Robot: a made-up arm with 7 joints.
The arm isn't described. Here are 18 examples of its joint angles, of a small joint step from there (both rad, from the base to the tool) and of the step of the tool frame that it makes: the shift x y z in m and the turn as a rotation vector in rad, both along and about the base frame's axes.
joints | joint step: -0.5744 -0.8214 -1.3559 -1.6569 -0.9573 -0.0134 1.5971 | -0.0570 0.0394 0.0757 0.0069 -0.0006 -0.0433 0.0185
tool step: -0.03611 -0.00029 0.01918 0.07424 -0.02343 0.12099
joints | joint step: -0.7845 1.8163 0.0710 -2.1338 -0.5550 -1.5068 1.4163 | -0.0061 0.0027 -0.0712 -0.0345 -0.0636 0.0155 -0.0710
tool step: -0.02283 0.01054 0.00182 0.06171 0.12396 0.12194
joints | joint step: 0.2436 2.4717 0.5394 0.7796 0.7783 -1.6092 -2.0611 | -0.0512 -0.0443 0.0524 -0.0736 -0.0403 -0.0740 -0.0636
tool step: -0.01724 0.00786 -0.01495 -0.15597 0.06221 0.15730
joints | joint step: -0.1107 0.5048 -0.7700 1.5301 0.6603 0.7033 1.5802 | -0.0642 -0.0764 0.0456 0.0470 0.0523 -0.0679 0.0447
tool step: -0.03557 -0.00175 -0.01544 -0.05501 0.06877 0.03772
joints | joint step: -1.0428 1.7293 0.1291 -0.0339 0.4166 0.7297 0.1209 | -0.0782 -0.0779 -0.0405 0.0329 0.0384 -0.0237 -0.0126
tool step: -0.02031 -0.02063 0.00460 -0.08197 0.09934 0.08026
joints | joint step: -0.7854 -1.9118 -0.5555 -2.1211 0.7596 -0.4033 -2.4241 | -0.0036 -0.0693 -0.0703 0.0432 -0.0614 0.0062 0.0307
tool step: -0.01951 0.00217 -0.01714 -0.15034 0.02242 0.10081
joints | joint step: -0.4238 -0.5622 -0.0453 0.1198 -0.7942 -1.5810 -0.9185 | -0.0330 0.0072 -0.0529 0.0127 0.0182 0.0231 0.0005
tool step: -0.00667 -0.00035 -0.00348 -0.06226 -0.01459 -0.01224
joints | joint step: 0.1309 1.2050 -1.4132 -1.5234 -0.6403 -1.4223 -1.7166 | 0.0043 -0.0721 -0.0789 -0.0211 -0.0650 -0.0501 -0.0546
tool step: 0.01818 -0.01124 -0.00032 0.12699 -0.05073 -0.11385
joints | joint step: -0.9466 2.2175 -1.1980 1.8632 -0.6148 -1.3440 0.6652 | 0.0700 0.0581 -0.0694 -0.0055 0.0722 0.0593 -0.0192
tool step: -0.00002 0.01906 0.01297 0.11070 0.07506 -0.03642
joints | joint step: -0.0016 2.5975 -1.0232 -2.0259 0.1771 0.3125 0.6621 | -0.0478 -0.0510 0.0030 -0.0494 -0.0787 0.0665 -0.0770
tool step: -0.01866 0.00319 0.00652 0.02185 0.00951 0.14290
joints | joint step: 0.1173 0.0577 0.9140 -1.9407 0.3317 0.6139 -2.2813 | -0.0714 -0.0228 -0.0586 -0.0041 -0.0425 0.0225 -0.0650
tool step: -0.01449 0.01581 0.00585 0.04130 0.05788 -0.02846
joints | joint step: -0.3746 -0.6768 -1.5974 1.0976 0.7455 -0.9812 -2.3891 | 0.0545 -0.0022 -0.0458 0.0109 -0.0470 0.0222 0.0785
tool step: 0.01503 0.00141 0.00092 0.00562 0.08809 -0.09668
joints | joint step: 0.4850 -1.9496 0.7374 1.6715 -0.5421 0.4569 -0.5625 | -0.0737 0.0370 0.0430 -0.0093 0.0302 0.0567 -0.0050
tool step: -0.01135 -0.00375 -0.00341 -0.02193 -0.08199 0.07516
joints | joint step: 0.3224 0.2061 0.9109 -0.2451 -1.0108 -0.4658 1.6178 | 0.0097 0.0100 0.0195 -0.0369 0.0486 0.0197 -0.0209
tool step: -0.00005 -0.00504 0.00666 -0.00485 0.04115 0.01995
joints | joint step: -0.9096 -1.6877 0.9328 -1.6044 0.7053 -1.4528 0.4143 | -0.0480 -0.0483 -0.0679 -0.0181 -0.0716 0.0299 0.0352
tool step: -0.00711 -0.00400 0.01392 -0.08224 -0.09841 0.04908
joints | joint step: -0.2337 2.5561 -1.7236 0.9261 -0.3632 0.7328 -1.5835 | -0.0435 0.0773 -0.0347 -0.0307 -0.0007 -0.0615 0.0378
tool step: -0.02807 -0.00951 0.00146 0.06850 -0.12365 0.06592
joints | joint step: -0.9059 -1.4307 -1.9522 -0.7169 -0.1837 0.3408 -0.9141 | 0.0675 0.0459 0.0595 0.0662 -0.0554 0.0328 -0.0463
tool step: 0.01158 0.02702 0.00519 0.00005 0.05007 -0.02500
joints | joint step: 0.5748 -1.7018 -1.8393 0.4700 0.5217 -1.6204 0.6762 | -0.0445 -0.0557 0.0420 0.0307 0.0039 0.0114 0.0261
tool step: -0.02325 0.01420 0.00583 0.09578 0.06175 -0.00184
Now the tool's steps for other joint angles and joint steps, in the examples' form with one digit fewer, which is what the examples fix.
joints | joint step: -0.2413 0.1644 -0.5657 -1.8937 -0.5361 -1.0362 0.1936 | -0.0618 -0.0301 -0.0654 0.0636 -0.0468 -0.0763 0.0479
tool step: -0.0127 0.0113 -0.0059 -0.0343 0.0354 -0.0360
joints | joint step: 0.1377 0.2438 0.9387 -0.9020 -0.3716 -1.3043 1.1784 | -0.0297 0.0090 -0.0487 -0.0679 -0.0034 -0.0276 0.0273
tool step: -0.0057 0.0084 -0.0020 0.0537 0.0425 0.0050
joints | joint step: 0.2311 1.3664 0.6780 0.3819 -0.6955 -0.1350 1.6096 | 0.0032 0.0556 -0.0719 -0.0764 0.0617 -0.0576 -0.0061
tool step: -0.0091 0.0198 0.0052 0.0755 0.0621 0.0436
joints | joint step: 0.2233 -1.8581 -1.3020 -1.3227 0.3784 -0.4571 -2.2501 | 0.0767 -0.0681 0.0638 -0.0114 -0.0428 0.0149 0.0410
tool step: 0.0140 0.0077 0.0126 0.0723 0.0837 -0.0654
